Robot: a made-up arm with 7 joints. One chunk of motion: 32 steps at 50 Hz.
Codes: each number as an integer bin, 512 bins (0 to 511) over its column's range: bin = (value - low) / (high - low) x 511, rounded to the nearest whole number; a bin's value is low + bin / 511 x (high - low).
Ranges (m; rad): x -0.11..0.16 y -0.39..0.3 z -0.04..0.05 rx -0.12..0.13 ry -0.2..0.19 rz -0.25..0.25
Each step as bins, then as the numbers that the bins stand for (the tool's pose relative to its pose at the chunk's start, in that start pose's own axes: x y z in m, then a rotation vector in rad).
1 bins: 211 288 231 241 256 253
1 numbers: 0.0015 -0.0011 0.0007 -0.0021 -0.0046 -0.0024
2 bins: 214 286 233 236 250 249
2 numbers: 0.0031 -0.0038 0.0010 -0.0045 -0.0092 -0.0064
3 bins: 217 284 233 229 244 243
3 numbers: 0.0047 -0.0065 0.0010 -0.0080 -0.0138 -0.0122
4 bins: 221 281 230 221 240 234
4 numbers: 0.0068 -0.0106 0.0005 -0.0119 -0.0168 -0.0210
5 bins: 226 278 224 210 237 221
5 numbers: 0.0094 -0.0146 -0.0005 -0.0173 -0.0191 -0.0338
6 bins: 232 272 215 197 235 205
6 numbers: 0.0126 -0.0227 -0.0021 -0.0236 -0.0206 -0.0494
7 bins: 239 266 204 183 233 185
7 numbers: 0.0163 -0.0308 -0.0041 -0.0305 -0.0222 -0.0690
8 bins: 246 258 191 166 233 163
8 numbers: 0.0200 -0.0416 -0.0064 -0.0388 -0.0222 -0.0905
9 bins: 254 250 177 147 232 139
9 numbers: 0.0242 -0.0524 -0.0088 -0.0481 -0.0229 -0.1140
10 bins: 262 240 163 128 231 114
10 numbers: 0.0284 -0.0659 -0.0113 -0.0574 -0.0237 -0.1385
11 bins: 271 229 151 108 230 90
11 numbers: 0.0332 -0.0808 -0.0134 -0.0672 -0.0245 -0.1619
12 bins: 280 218 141 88 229 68
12 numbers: 0.0379 -0.0956 -0.0152 -0.0769 -0.0252 -0.1835
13 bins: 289 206 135 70 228 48
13 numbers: 0.0427 -0.1118 -0.0162 -0.0858 -0.0260 -0.2030
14 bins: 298 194 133 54 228 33
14 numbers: 0.0475 -0.1280 -0.0166 -0.0936 -0.0260 -0.2177
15 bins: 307 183 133 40 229 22
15 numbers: 0.0522 -0.1429 -0.0166 -0.1004 -0.0252 -0.2285
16 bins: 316 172 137 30 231 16
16 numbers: 0.0570 -0.1577 -0.0159 -0.1053 -0.0237 -0.2343
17 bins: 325 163 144 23 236 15
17 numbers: 0.0617 -0.1699 -0.0146 -0.1087 -0.0199 -0.2353
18 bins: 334 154 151 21 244 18
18 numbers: 0.0665 -0.1821 -0.0134 -0.1097 -0.0138 -0.2324
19 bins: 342 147 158 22 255 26
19 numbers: 0.0707 -0.1915 -0.0122 -0.1092 -0.0054 -0.2246
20 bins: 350 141 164 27 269 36
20 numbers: 0.0749 -0.1996 -0.0111 -0.1068 0.0053 -0.2148
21 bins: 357 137 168 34 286 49
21 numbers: 0.0786 -0.2050 -0.0104 -0.1034 0.0183 -0.2021
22 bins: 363 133 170 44 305 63
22 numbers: 0.0818 -0.2104 -0.0101 -0.0985 0.0328 -0.1884
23 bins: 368 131 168 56 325 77
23 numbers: 0.0844 -0.2131 -0.0104 -0.0926 0.0480 -0.1747
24 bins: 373 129 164 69 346 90
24 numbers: 0.0871 -0.2158 -0.0111 -0.0862 0.0641 -0.1619
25 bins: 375 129 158 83 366 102
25 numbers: 0.0881 -0.2158 -0.0122 -0.0794 0.0793 -0.1502
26 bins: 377 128 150 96 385 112
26 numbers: 0.0892 -0.2172 -0.0136 -0.0730 0.0938 -0.1404
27 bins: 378 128 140 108 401 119
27 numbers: 0.0897 -0.2172 -0.0153 -0.0672 0.1060 -0.1336
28 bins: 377 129 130 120 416 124
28 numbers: 0.0892 -0.2158 -0.0171 -0.0613 0.1175 -0.1287
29 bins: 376 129 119 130 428 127
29 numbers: 0.0887 -0.2158 -0.0190 -0.0564 0.1267 -0.1257
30 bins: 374 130 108 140 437 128
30 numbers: 0.0876 -0.2145 -0.0210 -0.0515 0.1335 -0.1248
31 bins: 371 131 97 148 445 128
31 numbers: 0.0860 -0.2131 -0.0229 -0.0476 0.1396 -0.1248
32 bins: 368 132 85 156 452 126
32 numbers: 0.0844 -0.2118 -0.0250 -0.0437 0.1450 -0.1267
